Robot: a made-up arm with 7 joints.
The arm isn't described. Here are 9 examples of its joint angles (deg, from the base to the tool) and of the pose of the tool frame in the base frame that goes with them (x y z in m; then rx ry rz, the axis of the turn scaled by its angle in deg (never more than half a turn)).
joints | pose
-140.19 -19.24 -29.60 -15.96 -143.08 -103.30 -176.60 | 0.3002 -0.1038 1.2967 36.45 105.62 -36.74
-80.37 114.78 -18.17 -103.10 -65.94 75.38 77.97 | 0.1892 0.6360 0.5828 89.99 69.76 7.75
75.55 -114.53 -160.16 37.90 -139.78 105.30 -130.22 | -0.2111 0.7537 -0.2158 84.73 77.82 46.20
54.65 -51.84 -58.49 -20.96 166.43 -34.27 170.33 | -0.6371 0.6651 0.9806 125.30 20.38 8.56
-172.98 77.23 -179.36 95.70 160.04 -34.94 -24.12 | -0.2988 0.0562 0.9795 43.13 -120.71 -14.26
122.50 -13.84 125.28 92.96 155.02 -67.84 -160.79 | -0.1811 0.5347 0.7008 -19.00 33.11 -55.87
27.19 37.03 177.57 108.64 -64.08 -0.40 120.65 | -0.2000 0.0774 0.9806 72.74 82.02 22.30
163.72 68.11 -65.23 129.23 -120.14 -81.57 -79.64 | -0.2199 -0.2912 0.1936 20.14 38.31 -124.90
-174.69 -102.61 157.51 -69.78 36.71 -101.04 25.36 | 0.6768 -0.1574 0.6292 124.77 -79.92 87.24
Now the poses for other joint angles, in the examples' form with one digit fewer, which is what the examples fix.
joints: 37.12 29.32 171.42 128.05 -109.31 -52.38 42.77
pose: -0.181 0.183 0.731 26.3 85.1 -111.0
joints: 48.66 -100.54 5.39 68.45 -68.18 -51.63 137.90
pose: -0.704 0.529 0.664 -68.8 88.3 -44.5
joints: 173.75 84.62 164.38 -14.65 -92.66 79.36 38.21
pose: -1.030 -0.022 0.296 71.8 -16.1 53.9
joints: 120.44 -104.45 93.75 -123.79 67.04 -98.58 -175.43
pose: 0.413 0.105 0.396 86.5 130.6 2.5
